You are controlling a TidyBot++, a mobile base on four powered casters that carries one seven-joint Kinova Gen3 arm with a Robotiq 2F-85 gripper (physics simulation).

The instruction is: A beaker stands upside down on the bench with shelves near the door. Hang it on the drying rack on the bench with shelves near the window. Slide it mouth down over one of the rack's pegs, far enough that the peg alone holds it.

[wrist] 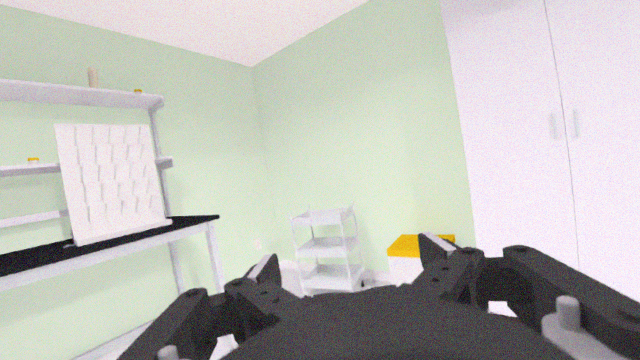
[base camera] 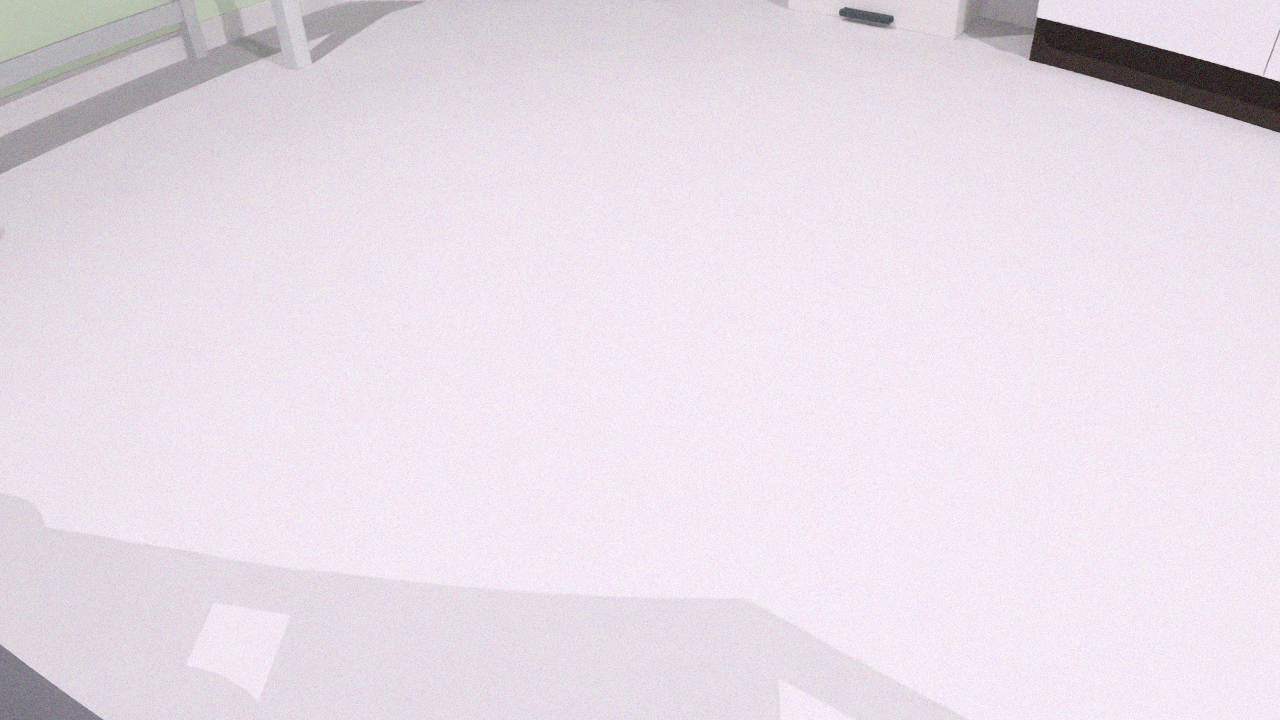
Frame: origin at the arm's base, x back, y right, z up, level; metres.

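Seen in the pictures: gripper, fingertip midpoint: (wrist: 348, 259).
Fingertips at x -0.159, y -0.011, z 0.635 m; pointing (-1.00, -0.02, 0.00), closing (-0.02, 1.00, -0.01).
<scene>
Pixels of each thing's top centre, then the offset from my fingertips to it. "pt": a spot on its surface instead. Level surfaces: height alone.
- bench with a black top, surface height: dz -0.118 m
- white box with a yellow lid, top centre: (wrist: 420, 242) dx -1.701, dy +0.516, dz -0.582 m
- bench leg, surface spot: (base camera: 292, 35) pt dx -1.356, dy -0.846, dz -0.951 m
In the wrist view a white drying rack (wrist: 112, 180), an upright board with rows of pegs, stands at the left on a bench with a black top (wrist: 195, 220) and shelves (wrist: 115, 99). The pegs look small and blurred. My gripper (wrist: 348, 259) is open, with no object between its fingers. The rack is well beyond the gripper, to its left. The beaker that the task names does not show in either view.
A white three-tier cart (wrist: 327, 247) stands in the corner, with a white box with a yellow lid (wrist: 402, 246) to its right. A tall white cabinet (wrist: 515, 125) is at the right. The base camera shows a bench leg (base camera: 292, 35) and a dark-based cabinet (base camera: 1163, 76).
</scene>
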